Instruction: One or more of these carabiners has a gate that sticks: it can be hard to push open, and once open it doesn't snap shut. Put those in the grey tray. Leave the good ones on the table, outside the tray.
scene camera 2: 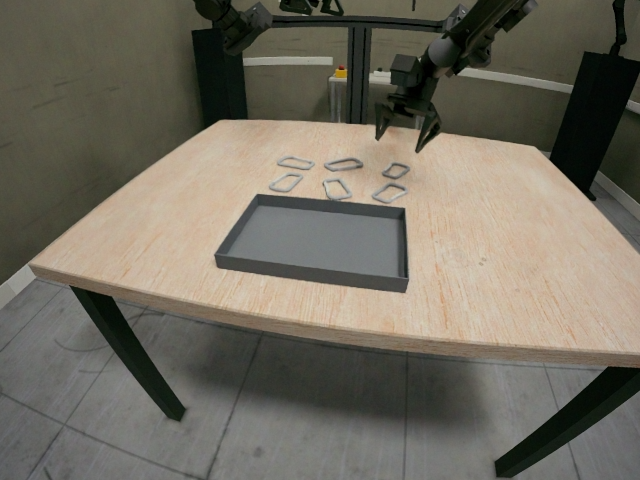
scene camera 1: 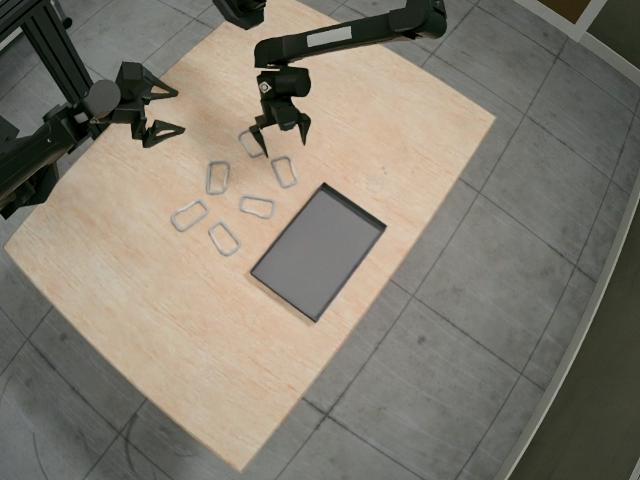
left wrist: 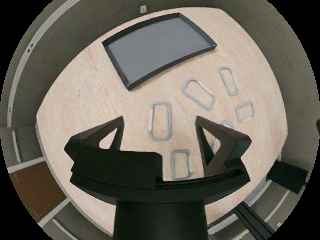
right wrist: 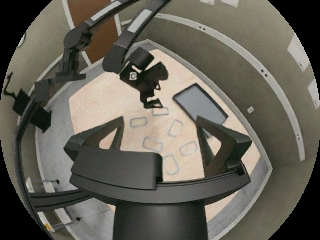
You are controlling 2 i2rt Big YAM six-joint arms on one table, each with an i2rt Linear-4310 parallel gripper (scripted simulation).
Scene:
grey tray: scene camera 2; scene camera 1 309, 262; left wrist; right wrist 194, 100
same spot on grey tray: (left wrist: 156, 44) = (scene camera 2: 328, 238)

